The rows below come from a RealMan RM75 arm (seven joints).
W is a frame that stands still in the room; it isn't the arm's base.
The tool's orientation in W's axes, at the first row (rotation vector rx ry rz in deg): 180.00 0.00 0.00
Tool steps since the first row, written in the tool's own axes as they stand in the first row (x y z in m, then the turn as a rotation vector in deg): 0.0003 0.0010 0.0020 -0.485 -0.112 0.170; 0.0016 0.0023 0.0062 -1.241 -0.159 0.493; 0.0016 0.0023 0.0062 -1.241 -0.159 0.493; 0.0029 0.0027 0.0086 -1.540 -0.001 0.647; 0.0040 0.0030 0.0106 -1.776 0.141 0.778; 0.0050 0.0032 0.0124 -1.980 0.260 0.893; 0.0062 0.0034 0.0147 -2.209 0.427 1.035; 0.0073 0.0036 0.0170 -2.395 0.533 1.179; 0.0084 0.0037 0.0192 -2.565 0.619 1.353; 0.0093 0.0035 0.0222 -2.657 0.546 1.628; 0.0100 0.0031 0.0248 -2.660 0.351 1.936; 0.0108 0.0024 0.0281 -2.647 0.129 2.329
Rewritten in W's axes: 0.0003 -0.0010 -0.0020 -0.485 0.112 -0.170; 0.0016 -0.0023 -0.0062 -1.241 0.159 -0.493; 0.0016 -0.0023 -0.0062 -1.241 0.159 -0.493; 0.0029 -0.0027 -0.0086 -1.540 0.001 -0.647; 0.0040 -0.0030 -0.0106 -1.776 -0.141 -0.778; 0.0050 -0.0032 -0.0124 -1.980 -0.260 -0.893; 0.0062 -0.0034 -0.0147 -2.209 -0.427 -1.035; 0.0073 -0.0036 -0.0170 -2.395 -0.533 -1.179; 0.0084 -0.0037 -0.0192 -2.565 -0.619 -1.353; 0.0093 -0.0035 -0.0222 -2.657 -0.546 -1.628; 0.0100 -0.0031 -0.0248 -2.660 -0.351 -1.936; 0.0108 -0.0024 -0.0281 -2.647 -0.129 -2.329
